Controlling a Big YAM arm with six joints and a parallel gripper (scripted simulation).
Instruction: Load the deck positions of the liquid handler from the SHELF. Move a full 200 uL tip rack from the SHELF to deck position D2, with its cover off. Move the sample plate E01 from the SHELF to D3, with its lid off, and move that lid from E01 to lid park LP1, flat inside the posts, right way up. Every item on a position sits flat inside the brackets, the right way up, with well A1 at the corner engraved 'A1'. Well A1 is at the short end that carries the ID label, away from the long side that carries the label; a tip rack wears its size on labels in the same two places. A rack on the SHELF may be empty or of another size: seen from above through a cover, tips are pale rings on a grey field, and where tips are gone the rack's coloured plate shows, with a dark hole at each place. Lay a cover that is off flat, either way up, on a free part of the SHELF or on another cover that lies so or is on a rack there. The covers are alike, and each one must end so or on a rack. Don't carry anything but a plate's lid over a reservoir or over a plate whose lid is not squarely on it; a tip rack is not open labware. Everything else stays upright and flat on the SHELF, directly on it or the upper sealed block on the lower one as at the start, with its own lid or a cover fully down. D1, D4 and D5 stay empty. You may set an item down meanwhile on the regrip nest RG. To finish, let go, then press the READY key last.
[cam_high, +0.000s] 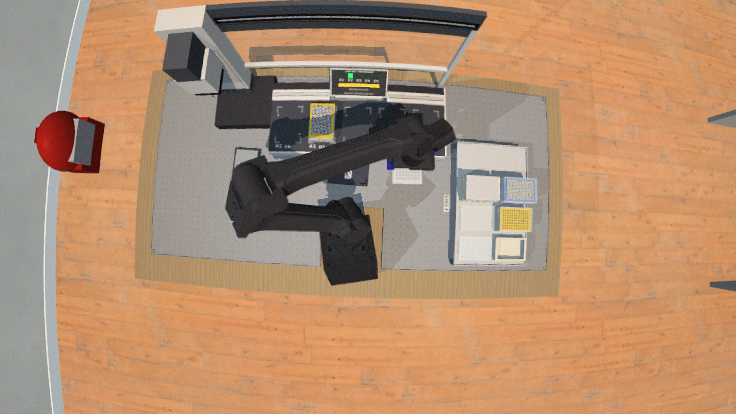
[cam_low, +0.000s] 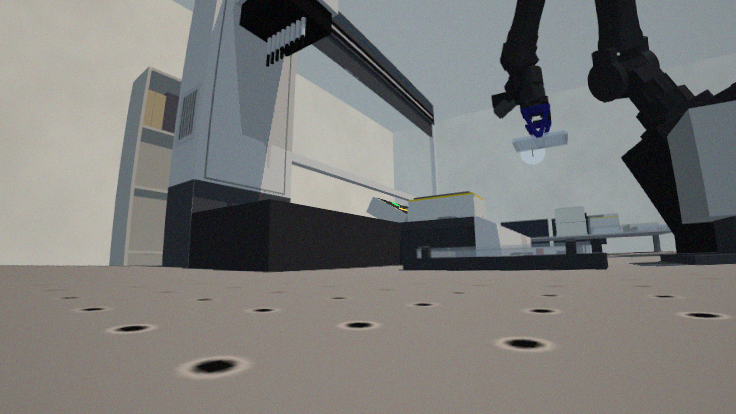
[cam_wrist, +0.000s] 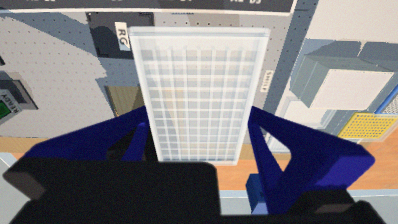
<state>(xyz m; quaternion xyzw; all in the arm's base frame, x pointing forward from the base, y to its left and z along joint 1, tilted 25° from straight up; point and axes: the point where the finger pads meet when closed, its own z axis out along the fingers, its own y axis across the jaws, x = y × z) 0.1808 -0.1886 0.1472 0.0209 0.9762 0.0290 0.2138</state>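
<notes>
My gripper is now 260 mm to the right of the yellow tip rack, 190 mm above it and 170 mm short of it. Round my hand: regrip nest RG 290 mm below, 170 mm to the left, 20 mm ahead; white sealed block 290 mm to the right, 170 mm below, 70 mm behind; sample plate 10 mm below.
</notes>
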